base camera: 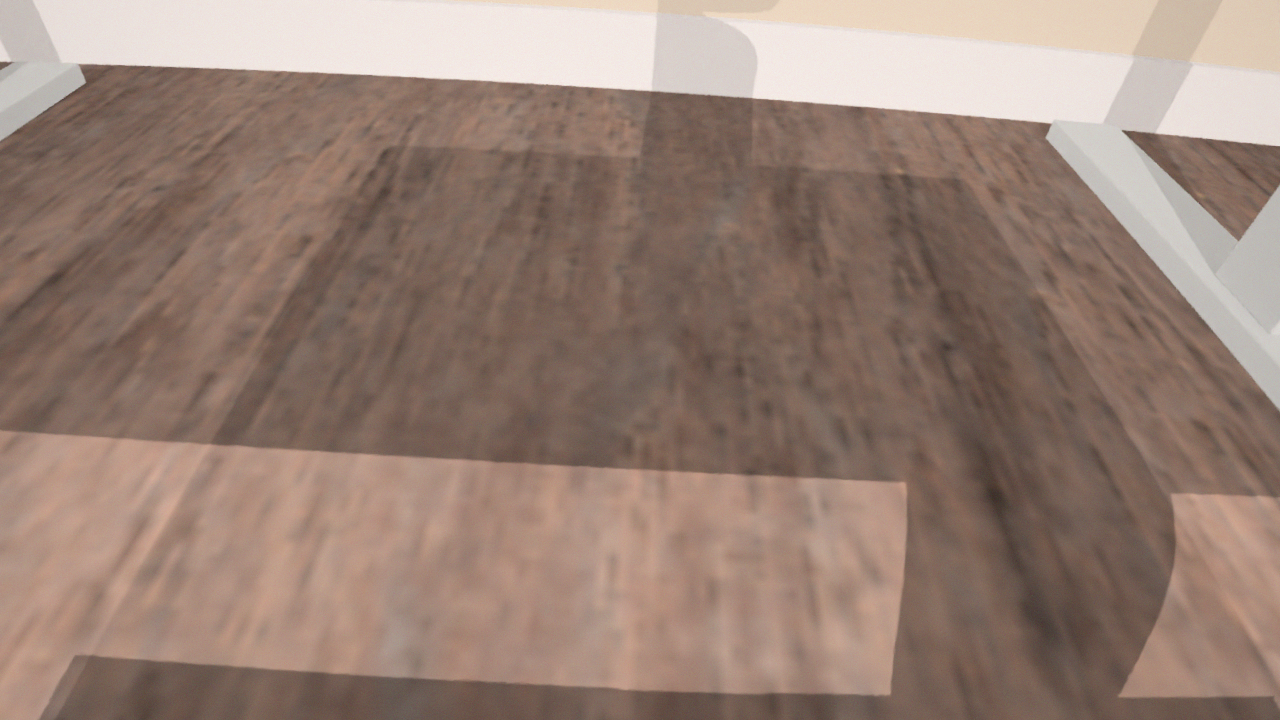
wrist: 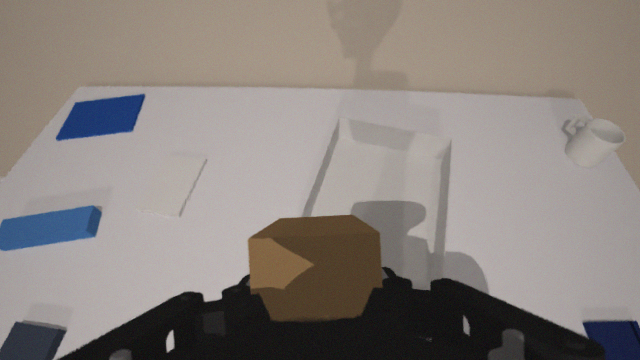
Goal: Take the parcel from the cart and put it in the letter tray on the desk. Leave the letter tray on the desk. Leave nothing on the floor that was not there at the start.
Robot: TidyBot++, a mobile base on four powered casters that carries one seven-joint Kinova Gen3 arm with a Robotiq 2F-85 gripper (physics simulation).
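Places are measured from the arm's base along level axes (x back, y right, z up), in centimetres.
Pixels of known places: gripper, fingertip midpoint: (wrist: 318, 279).
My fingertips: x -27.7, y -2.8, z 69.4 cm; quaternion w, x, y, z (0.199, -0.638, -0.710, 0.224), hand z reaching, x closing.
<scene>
Behind a point stands the place of what it marks.
The brown parcel (wrist: 320, 272) {x -26.3, y -2.5, z 74.9 cm} is held between the fingers of my gripper (wrist: 318, 279) {x -27.7, y -2.8, z 69.4 cm} in the wrist view, at the lower middle. The gripper is shut on it. The white letter tray (wrist: 446, 200) {x -52.7, y 19.1, z 38.5 cm} lies on the white desk (wrist: 515, 200) {x -57.2, y 36.9, z 32.4 cm}, beyond the parcel and a little to the right. The parcel hides the tray's near left part, and the gripper hides its near edge. The parcel is above the desk; its exact height cannot be told. A shadow of the arm falls into the tray. The cart does not show.
On the desk lie a blue flat item (wrist: 102, 117) {x -78.8, y -67.3, z 33.2 cm}, a white flat item (wrist: 175, 186) {x -56.8, y -37.5, z 33.3 cm}, a light blue block (wrist: 50, 227) {x -44.2, y -59.5, z 35.4 cm}, a dark block (wrist: 32, 341) {x -24.0, y -51.7, z 34.2 cm} and a navy item (wrist: 612, 340) {x -29.8, y 44.4, z 33.6 cm}. A white mug (wrist: 592, 145) {x -68.3, y 54.9, z 38.8 cm} stands at the right. Grey desk feet (base camera: 40, 94) {x -83.0, y -66.5, z -37.9 cm} (base camera: 1154, 232) {x -65.9, y 49.8, z -37.5 cm} flank the floor.
</scene>
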